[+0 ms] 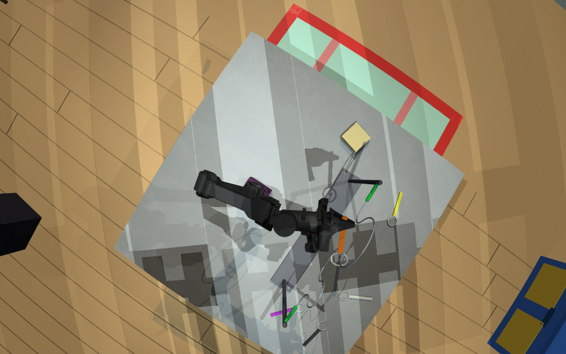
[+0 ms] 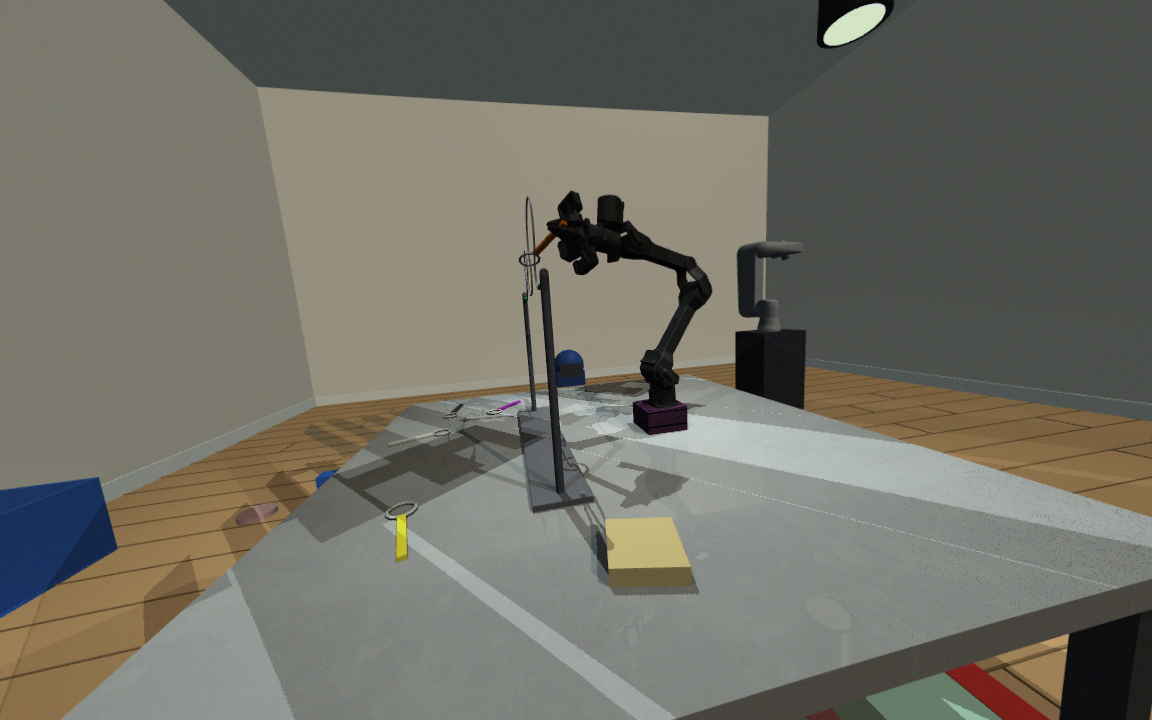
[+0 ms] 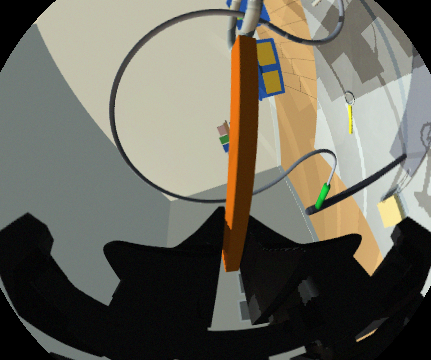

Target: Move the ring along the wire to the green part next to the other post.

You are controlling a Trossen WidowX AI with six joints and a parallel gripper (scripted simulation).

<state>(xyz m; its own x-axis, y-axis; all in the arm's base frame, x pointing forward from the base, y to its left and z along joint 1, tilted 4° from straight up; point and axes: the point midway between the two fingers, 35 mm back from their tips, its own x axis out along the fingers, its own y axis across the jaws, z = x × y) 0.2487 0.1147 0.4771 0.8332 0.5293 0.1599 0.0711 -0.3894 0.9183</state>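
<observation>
Now: the ring with orange handle 2 cm ahead of my gripper tip, 8 cm to the right of it and 4 cm below it. From my gripper tip the other things lie so: yellow-handled ring 30 cm ahead, 17 cm to the left, 53 cm below; then purple-handled ring 18 cm ahead, 51 cm to the right, 53 cm below; then tan block 7 cm behind, 34 cm to the left, 52 cm below.
</observation>
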